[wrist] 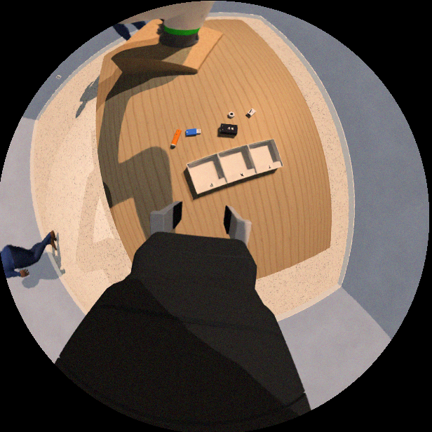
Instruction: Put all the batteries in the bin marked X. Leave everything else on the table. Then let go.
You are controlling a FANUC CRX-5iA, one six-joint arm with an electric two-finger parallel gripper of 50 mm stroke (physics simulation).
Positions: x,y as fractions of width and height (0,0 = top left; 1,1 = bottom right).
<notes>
In view: the gripper (0.47,0.49) and a white three-part bin (0.49,0.40).
</notes>
